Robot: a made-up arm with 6 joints. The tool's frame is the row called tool.
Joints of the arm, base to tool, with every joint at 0 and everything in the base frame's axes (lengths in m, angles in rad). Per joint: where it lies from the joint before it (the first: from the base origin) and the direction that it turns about. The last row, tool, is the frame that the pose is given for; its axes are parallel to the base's.
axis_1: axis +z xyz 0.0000 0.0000 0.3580
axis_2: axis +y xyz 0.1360 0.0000 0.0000
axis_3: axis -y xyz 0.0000 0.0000 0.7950
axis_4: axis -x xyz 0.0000 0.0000 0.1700
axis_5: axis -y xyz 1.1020 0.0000 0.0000
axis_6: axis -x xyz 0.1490 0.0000 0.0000
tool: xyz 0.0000 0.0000 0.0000
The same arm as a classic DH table. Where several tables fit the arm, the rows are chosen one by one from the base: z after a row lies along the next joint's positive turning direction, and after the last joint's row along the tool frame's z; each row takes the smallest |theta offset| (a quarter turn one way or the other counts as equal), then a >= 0, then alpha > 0; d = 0 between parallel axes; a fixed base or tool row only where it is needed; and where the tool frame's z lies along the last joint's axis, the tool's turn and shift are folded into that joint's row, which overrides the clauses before.
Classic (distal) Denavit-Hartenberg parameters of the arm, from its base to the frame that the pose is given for. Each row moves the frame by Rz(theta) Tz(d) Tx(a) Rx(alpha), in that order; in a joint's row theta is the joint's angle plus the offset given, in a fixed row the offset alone. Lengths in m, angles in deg.
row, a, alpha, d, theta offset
axis_1, 0.1360, -90.00, 0.3580, 0.00
axis_2, 0.7950, 180.00, 0.0000, -90.00
axis_3, 0.1700, -90.00, 0.0000, 0.00
axis_4, 0.0000, 90.00, -1.1020, 0.00
axis_5, 0.0000, -90.00, 0.0000, 0.00
axis_6, 0.0000, 90.00, -0.1490, 90.00
tool (fixed), 0.0000, 0.00, 0.0000, -90.00

